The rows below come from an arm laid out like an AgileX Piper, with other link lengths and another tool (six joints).
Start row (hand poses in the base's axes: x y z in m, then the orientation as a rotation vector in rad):
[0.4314 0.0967 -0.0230 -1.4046 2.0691 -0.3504]
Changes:
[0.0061 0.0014 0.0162 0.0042 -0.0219 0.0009]
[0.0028 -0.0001 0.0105 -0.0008 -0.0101 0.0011]
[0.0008 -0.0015 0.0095 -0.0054 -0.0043 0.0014]
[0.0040 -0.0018 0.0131 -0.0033 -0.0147 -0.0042]
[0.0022 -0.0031 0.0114 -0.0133 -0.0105 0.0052]
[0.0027 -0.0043 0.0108 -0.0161 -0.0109 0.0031]
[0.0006 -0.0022 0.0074 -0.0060 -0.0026 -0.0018]
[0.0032 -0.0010 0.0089 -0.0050 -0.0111 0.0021]
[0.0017 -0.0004 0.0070 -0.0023 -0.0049 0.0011]
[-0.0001 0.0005 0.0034 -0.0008 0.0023 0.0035]
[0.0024 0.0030 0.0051 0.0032 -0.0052 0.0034]
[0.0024 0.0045 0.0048 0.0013 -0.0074 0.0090]
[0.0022 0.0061 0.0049 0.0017 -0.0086 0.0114]
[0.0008 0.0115 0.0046 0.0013 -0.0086 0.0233]
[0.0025 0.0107 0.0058 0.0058 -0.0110 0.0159]
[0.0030 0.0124 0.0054 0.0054 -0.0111 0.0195]
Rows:
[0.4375 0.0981 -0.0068 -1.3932 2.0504 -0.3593]
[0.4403 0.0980 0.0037 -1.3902 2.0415 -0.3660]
[0.4411 0.0965 0.0132 -1.3929 2.0374 -0.3739]
[0.4451 0.0947 0.0263 -1.3841 2.0290 -0.3884]
[0.4473 0.0916 0.0377 -1.3923 2.0174 -0.4068]
[0.4500 0.0873 0.0485 -1.3999 2.0071 -0.4293]
[0.4506 0.0851 0.0559 -1.4006 2.0067 -0.4381]
[0.4538 0.0841 0.0648 -1.4002 1.9964 -0.4493]
[0.4555 0.0837 0.0718 -1.4003 1.9917 -0.4543]
[0.4554 0.0842 0.0752 -1.4052 1.9908 -0.4522]
[0.4578 0.0872 0.0803 -1.4039 1.9839 -0.4505]
[0.4602 0.0917 0.0851 -1.4079 1.9709 -0.4497]
[0.4624 0.0978 0.0900 -1.4132 1.9550 -0.4481]
[0.4632 0.1093 0.0946 -1.4295 1.9297 -0.4414]
[0.4657 0.1200 0.1004 -1.4349 1.9082 -0.4351]
[0.4687 0.1324 0.1058 -1.4436 1.8837 -0.4276]

